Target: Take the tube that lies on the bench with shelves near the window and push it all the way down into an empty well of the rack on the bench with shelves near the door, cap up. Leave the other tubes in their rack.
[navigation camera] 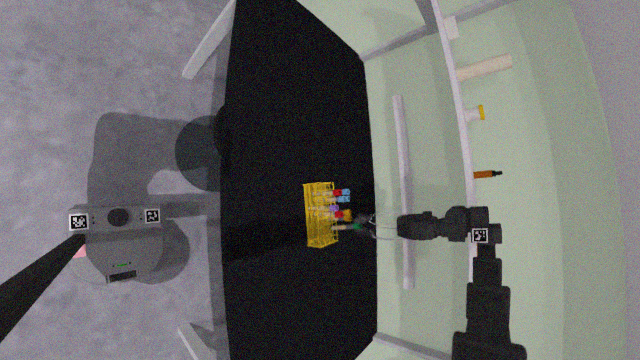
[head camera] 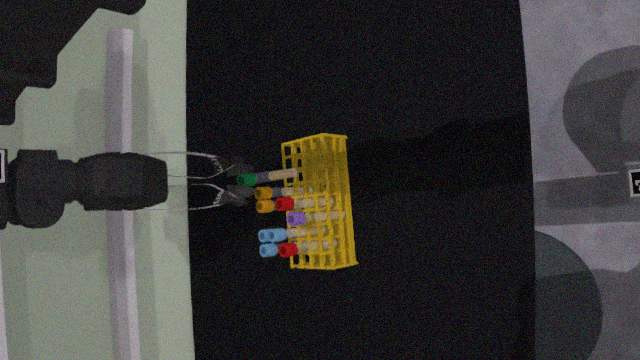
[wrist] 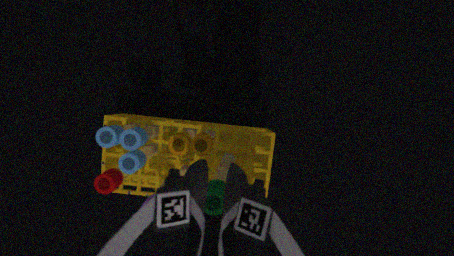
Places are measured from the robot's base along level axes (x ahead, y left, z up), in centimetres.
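Where they show: gripper, fingertip midpoint: (navigation camera: pixel 354 225) (head camera: pixel 252 181) (wrist: pixel 215 180); robot's base, link origin: (navigation camera: pixel 118 216).
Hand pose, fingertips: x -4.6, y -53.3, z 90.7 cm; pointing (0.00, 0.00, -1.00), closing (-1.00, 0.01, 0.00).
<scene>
Each offset is from my fingertips to the top centre of the thing. "*": to the spot under its first point. Level surfaces: height alone.
The green-capped tube @[dx -0.7, dy +0.4, dz +2.6 cm] (head camera: pixel 246 179) (navigation camera: pixel 356 226) (wrist: pixel 215 192) is between the fingertips of my gripper (head camera: pixel 241 180) (navigation camera: pixel 363 225) (wrist: pixel 215 180), which is shut on it at the cap end. The cap is up and the tube leans slightly. Its pale lower end overlaps the top of the yellow rack @[dx +3.5, dy +1.3, dz -8.8 cm] (head camera: pixel 320 155) (navigation camera: pixel 316 237) (wrist: pixel 245 137) in the head view; whether it is inside a well cannot be told. Beside it in the rack stand tubes with orange @[* dx +1.5, dy -1.2, dz -3.0 cm] (head camera: pixel 264 192) (wrist: pixel 178 143), red (head camera: pixel 284 204) (wrist: pixel 104 183), purple @[* dx +5.6, dy +5.5, dz -2.7 cm] (head camera: pixel 296 218) and light blue caps (head camera: pixel 268 250) (wrist: pixel 131 138).
The rack stands on the black bench top @[dz -14.5 cm] (head camera: pixel 400 300) (navigation camera: pixel 295 125). A pale rail (head camera: pixel 120 90) (navigation camera: pixel 403 150) runs behind the bench. A shelf edge (navigation camera: pixel 457 95) carries a yellow-capped bottle @[* dx +32.4, dy -27.3, dz +34.6 cm] (navigation camera: pixel 475 113) and an orange item @[* dx +12.1, dy -31.6, dz +34.5 cm] (navigation camera: pixel 483 174). The robot's base (navigation camera: pixel 122 247) stands before the bench.
</scene>
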